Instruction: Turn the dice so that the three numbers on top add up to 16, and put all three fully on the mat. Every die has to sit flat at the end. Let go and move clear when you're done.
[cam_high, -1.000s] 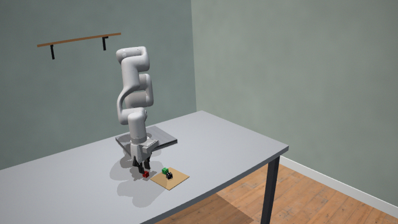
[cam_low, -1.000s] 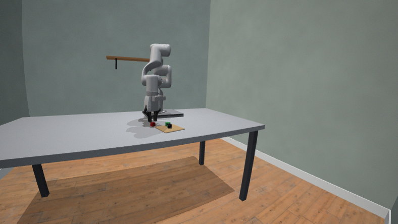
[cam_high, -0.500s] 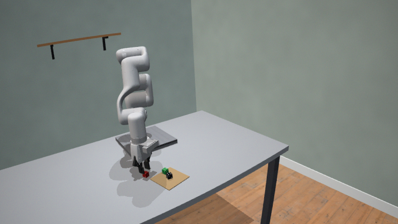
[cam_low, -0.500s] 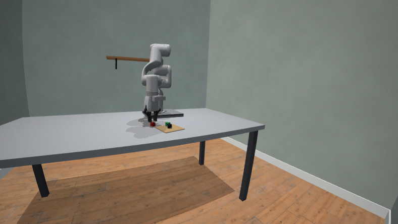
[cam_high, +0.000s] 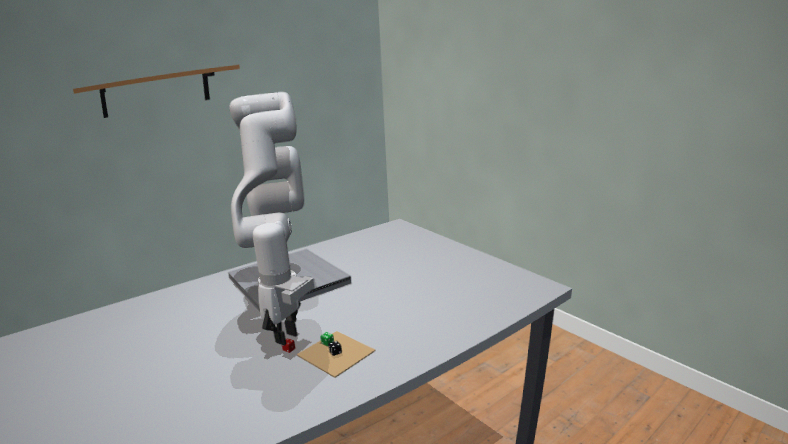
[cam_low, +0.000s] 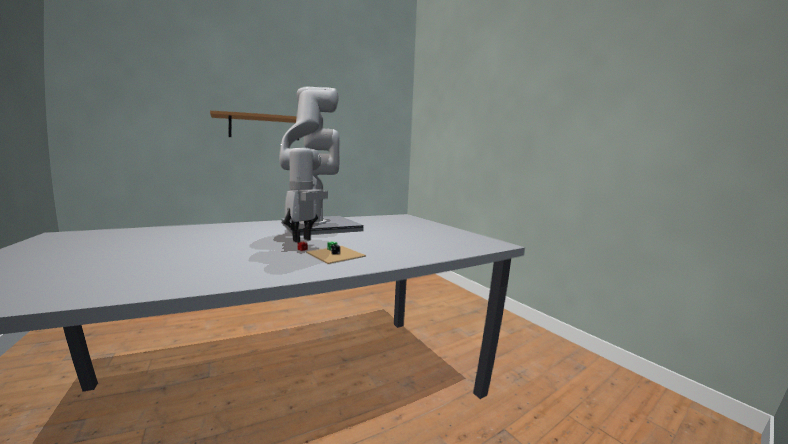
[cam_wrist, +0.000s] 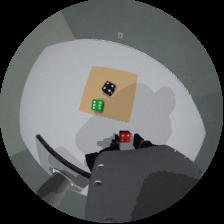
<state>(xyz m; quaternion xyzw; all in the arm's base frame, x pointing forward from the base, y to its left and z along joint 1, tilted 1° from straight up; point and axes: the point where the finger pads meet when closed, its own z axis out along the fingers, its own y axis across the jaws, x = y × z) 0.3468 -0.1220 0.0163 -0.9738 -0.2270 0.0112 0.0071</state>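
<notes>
My gripper is now 4 cm above the red die. Also, from my hand: black die: 9 cm ahead, 9 cm to the left, 3 cm below; then tan mat: 9 cm ahead, 9 cm to the left, 5 cm below; then green die: 4 cm ahead, 9 cm to the left, 3 cm below.
</notes>
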